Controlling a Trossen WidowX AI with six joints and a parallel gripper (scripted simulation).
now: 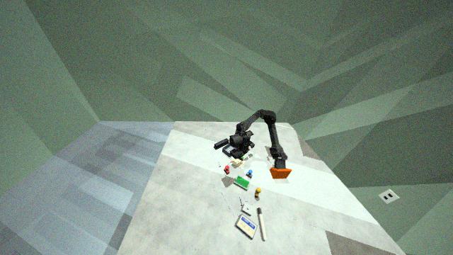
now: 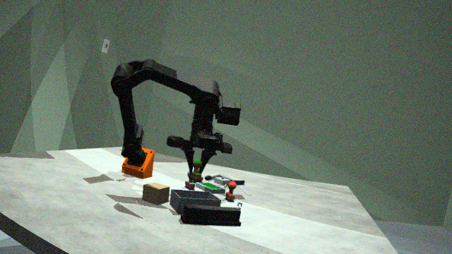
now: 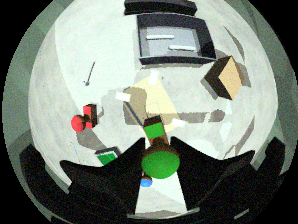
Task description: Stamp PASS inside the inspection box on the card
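The card is 1 cm ahead of my gripper tip, 1 cm to the right of it and 8 cm below it. Round my gripper tip: green-knobbed stamp right at my gripper tip; then blue-knobbed stamp 5 cm behind, 10 cm to the left, 6 cm below; then red-knobbed stamp 10 cm ahead, 6 cm to the left, 6 cm below.
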